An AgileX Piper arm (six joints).
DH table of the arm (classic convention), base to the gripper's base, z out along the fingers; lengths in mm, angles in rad. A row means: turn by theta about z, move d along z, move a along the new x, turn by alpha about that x. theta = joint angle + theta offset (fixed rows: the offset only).
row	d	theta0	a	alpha
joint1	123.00	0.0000	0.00	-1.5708
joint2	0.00	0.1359	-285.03	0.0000
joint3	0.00	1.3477	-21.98	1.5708
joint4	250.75	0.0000	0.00	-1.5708
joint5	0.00	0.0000	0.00	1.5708
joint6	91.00	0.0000	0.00	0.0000
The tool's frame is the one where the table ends.
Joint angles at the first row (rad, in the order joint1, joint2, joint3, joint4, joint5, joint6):
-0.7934 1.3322 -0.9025 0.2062 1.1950 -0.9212
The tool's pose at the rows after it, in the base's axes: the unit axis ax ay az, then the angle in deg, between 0 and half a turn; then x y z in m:
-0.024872, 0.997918, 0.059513, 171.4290, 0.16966, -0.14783, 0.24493
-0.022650, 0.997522, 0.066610, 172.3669, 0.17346, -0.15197, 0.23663
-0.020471, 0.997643, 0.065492, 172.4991, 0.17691, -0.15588, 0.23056
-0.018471, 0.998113, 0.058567, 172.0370, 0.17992, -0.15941, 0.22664
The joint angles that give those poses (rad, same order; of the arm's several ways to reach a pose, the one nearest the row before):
-0.7934 1.3722 -0.9025 0.2062 1.1802 -0.9212
-0.7934 1.4085 -0.9024 0.2052 1.1654 -0.9212
-0.7934 1.4343 -0.9025 0.2040 1.1394 -0.9212
-0.7934 1.4506 -0.9025 0.2031 1.1073 -0.9212

